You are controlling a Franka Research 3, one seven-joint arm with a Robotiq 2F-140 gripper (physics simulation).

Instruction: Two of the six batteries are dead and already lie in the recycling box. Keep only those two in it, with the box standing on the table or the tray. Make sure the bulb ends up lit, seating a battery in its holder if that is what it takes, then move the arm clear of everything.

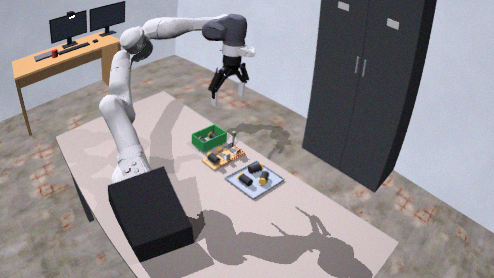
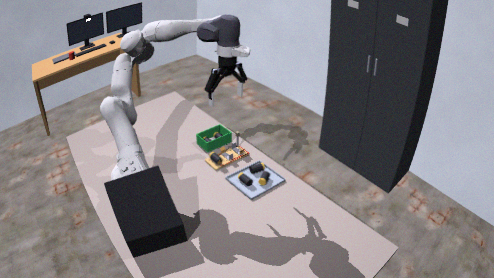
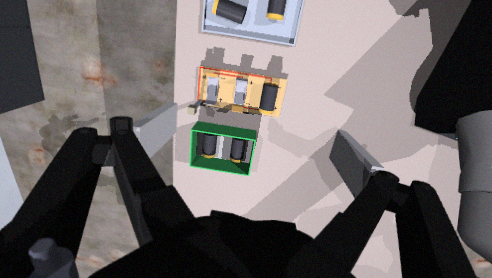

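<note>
My gripper (image 1: 228,95) (image 2: 225,95) (image 3: 255,130) is open and empty, high above the far side of the table. The green recycling box (image 1: 202,145) (image 2: 215,145) (image 3: 224,131) stands on the table with two dark batteries (image 3: 209,145) (image 3: 238,149) inside. Beside it lies the orange holder board (image 1: 215,166) (image 2: 217,165) (image 3: 226,90). One battery (image 1: 213,158) (image 2: 215,158) (image 3: 269,97) lies in its end holder; the other two holders (image 3: 212,89) (image 3: 241,91) are empty. The bulb (image 3: 193,108) stands on a post at the board's edge; I cannot tell whether it is lit. Three batteries (image 1: 245,179) (image 1: 255,167) (image 1: 264,178) lie on the tray (image 1: 255,196) (image 2: 253,196).
A large black block (image 1: 150,210) (image 2: 145,207) stands on the table (image 1: 300,225) (image 2: 300,220) beside the arm's base. A tall dark cabinet (image 1: 365,90) (image 2: 382,90) stands beyond the far edge. A desk (image 1: 30,68) (image 2: 47,70) with two monitors stands at the back left.
</note>
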